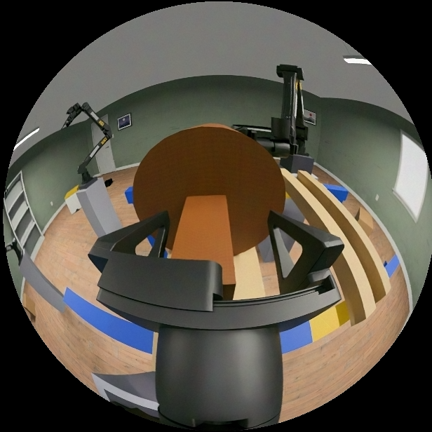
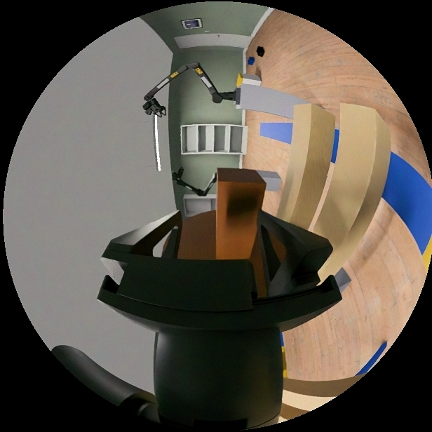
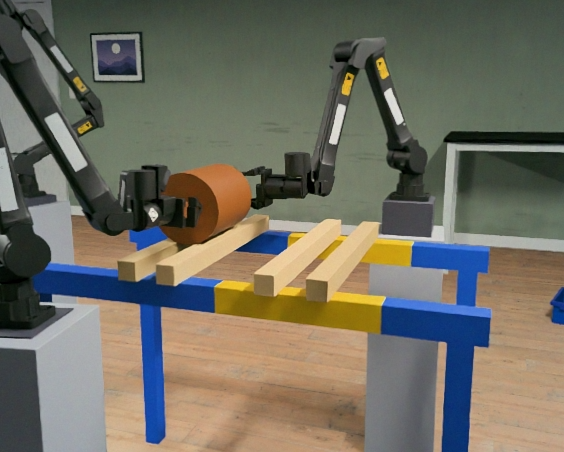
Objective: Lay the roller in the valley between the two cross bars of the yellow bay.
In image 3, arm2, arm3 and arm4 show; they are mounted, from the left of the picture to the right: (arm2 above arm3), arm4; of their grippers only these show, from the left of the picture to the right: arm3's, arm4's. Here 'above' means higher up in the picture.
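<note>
The orange-brown roller lies along the left pair of pale bars, over the blue part of the frame; it appears to touch them. The yellow bay has two cross bars with a gap between them, the left one and the right one. Arm3's gripper is open around the near end block, fingers apart from it. Arm4's gripper is open around the far end block, which is nearer its right finger. Arm1's and arm2's fingers are too small to judge.
The left bars cross the blue part of the frame. The near yellow rail and far yellow rail bear the other pair. Arm4's pedestal stands behind the frame at right. Arm3's pedestal stands at front left.
</note>
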